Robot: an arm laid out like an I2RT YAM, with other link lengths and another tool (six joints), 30 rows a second.
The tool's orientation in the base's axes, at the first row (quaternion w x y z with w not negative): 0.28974, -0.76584, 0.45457, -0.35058
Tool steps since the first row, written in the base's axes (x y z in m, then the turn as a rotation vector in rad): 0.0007, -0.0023, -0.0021, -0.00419, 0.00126, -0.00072; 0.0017, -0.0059, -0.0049, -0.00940, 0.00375, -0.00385; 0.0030, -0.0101, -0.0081, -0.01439, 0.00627, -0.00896; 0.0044, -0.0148, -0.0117, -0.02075, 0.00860, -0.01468; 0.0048, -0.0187, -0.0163, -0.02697, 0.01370, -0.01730; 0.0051, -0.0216, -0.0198, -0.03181, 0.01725, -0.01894; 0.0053, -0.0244, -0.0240, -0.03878, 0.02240, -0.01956; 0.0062, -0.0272, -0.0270, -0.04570, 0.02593, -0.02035; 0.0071, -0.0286, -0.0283, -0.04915, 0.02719, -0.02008; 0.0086, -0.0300, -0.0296, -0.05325, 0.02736, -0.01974; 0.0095, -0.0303, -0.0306, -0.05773, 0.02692, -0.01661; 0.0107, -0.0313, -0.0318, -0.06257, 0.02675, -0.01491; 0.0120, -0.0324, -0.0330, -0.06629, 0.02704, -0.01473
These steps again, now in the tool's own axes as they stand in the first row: 0.0017, 0.0022, 0.0015, -0.00276, 0.00209, -0.00277; 0.0045, 0.0054, 0.0035, -0.00763, 0.00600, -0.00480; 0.0079, 0.0089, 0.0059, -0.01300, 0.01130, -0.00548; 0.0116, 0.0130, 0.0085, -0.01882, 0.01782, -0.00693; 0.0140, 0.0179, 0.0111, -0.02625, 0.02075, -0.00973; 0.0157, 0.0216, 0.0130, -0.03154, 0.02290, -0.01220; 0.0172, 0.0259, 0.0153, -0.03872, 0.02466, -0.01677; 0.0192, 0.0289, 0.0174, -0.04447, 0.02719, -0.02140; 0.0204, 0.0301, 0.0187, -0.04670, 0.02816, -0.02417; 0.0218, 0.0309, 0.0205, -0.04816, 0.02985, -0.02763; 0.0221, 0.0313, 0.0218, -0.04844, 0.02986, -0.03310; 0.0231, 0.0321, 0.0233, -0.04947, 0.03102, -0.03799; 0.0242, 0.0328, 0.0249, -0.05095, 0.03259, -0.04104
